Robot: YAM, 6 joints.
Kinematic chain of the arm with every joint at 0, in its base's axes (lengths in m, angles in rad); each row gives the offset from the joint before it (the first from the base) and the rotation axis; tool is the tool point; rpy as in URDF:
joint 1: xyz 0 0 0.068 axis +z
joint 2: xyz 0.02 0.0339 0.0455 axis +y
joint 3: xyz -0.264 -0.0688 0 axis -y
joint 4: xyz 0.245 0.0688 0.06 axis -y
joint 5: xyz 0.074 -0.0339 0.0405 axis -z
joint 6: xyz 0.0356 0 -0.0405 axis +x
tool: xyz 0 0 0 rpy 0 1.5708 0
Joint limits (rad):
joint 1: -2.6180..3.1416
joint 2: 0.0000..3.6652
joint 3: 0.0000..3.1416
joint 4: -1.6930..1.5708
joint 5: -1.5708..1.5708
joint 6: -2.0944..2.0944
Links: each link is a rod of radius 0.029 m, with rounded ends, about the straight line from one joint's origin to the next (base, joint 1, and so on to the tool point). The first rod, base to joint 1, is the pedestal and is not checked.
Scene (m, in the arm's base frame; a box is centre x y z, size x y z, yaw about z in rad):
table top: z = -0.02
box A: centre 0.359 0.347 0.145 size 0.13 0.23 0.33 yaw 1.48
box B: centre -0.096 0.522 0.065 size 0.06 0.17 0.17 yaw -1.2
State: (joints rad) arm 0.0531 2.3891 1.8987 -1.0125 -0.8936 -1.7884
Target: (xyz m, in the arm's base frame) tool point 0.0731 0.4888 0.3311
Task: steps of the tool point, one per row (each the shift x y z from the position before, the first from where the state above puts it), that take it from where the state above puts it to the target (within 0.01 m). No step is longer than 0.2 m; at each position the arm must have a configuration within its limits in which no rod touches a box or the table.
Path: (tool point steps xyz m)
1: 0.0002 0.0952 0.1051
2: -0.0471 0.0831 0.1150
3: -0.0874 0.0486 0.1146
4: -0.0600 0.0921 -0.0451
5: -0.0873 0.0724 -0.0466
6: -0.1068 0.0451 -0.0473

